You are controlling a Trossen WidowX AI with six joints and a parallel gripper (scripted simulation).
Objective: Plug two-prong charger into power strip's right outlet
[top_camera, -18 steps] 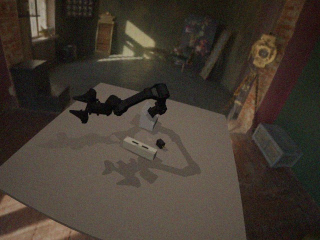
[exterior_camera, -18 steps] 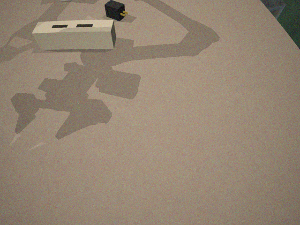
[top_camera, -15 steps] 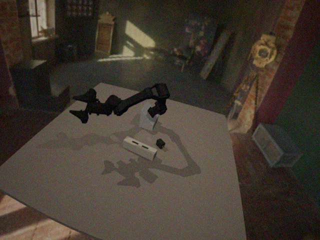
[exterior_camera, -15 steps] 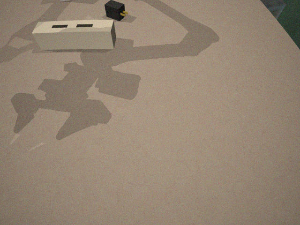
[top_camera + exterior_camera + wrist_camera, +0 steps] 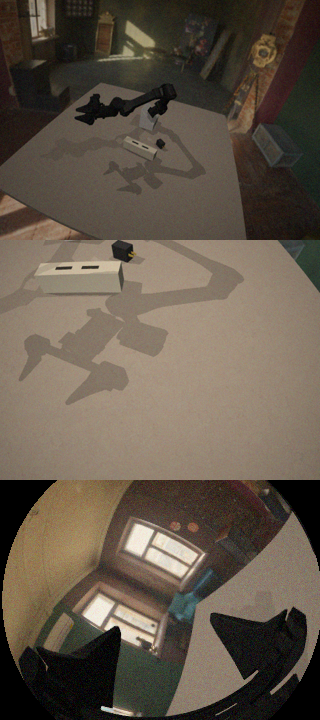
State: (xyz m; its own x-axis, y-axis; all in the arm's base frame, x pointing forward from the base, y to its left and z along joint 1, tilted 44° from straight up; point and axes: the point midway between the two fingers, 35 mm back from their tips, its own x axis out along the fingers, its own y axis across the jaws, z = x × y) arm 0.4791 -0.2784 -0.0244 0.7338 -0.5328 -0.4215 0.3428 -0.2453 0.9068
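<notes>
My gripper tip is now 390 mm to the right of the black two-prong charger, 290 mm past it and 260 mm above it.
</notes>
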